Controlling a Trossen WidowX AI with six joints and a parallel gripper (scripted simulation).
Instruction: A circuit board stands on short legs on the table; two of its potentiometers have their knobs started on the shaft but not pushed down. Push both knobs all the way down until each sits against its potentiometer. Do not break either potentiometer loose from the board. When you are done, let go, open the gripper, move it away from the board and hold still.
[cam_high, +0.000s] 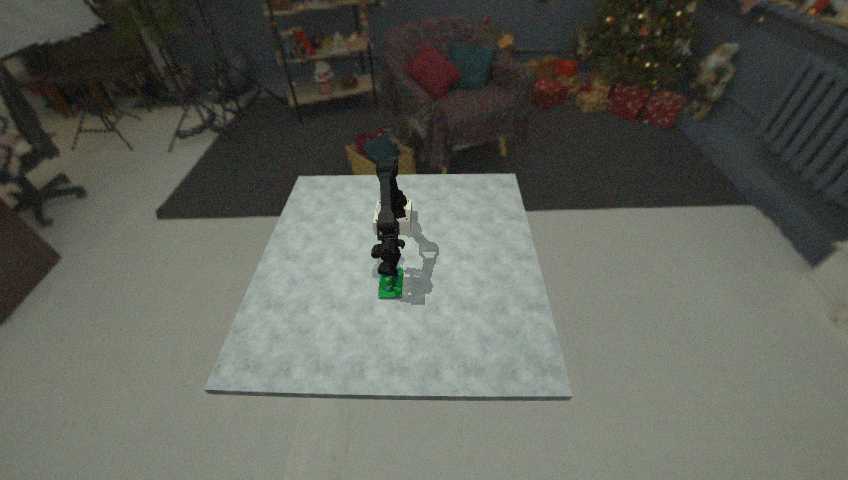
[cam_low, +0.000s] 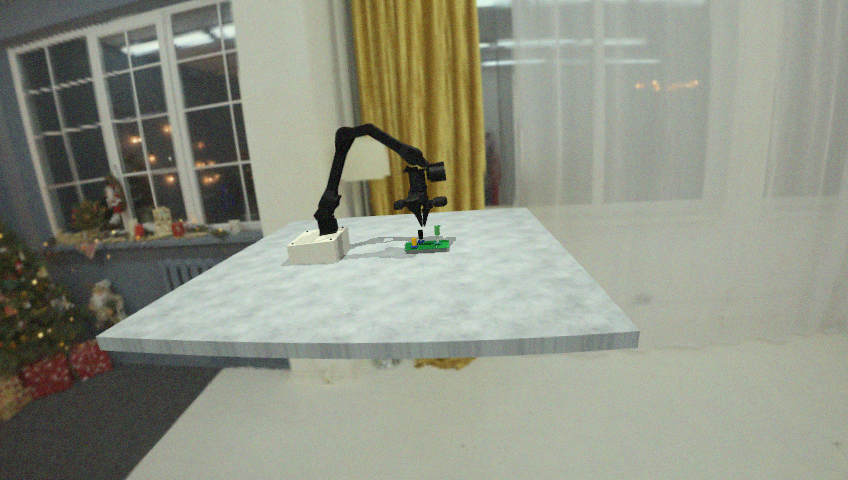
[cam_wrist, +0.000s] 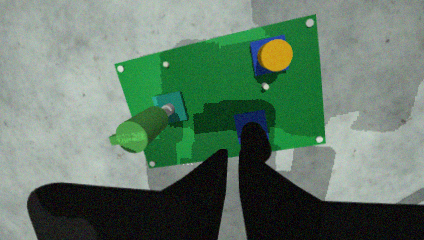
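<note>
My gripper tip is 5 cm short of the green knob, 3 cm to the left of it and 1 cm above it.
</note>
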